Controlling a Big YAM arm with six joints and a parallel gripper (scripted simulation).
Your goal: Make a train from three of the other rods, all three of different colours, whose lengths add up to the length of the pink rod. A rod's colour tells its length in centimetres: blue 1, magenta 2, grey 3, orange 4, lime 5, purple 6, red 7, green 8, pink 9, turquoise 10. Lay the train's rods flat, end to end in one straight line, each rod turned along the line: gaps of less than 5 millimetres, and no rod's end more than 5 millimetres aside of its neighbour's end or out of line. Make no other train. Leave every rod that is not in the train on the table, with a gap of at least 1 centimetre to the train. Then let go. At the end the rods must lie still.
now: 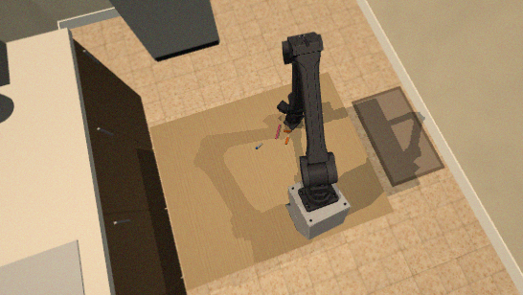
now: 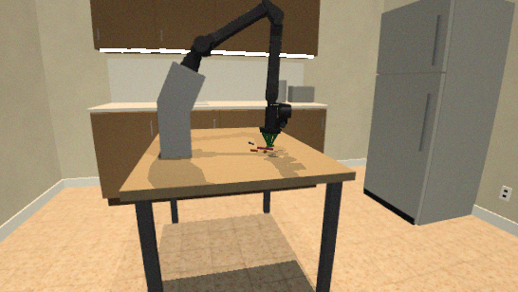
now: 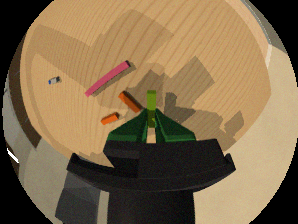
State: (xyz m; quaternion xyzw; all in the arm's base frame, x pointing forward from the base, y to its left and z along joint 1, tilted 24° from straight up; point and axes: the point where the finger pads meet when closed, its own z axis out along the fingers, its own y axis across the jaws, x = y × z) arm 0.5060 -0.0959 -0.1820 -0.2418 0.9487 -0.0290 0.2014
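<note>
My hand is 210 mm to the right of the grey rod, 50 mm past it and 40 mm above it. From my hand the other things lie so: lime rod (right at my hand); blue rod (230 mm to the left, 60 mm behind, 40 mm below); pink rod (80 mm to the left, 40 mm below).
</note>
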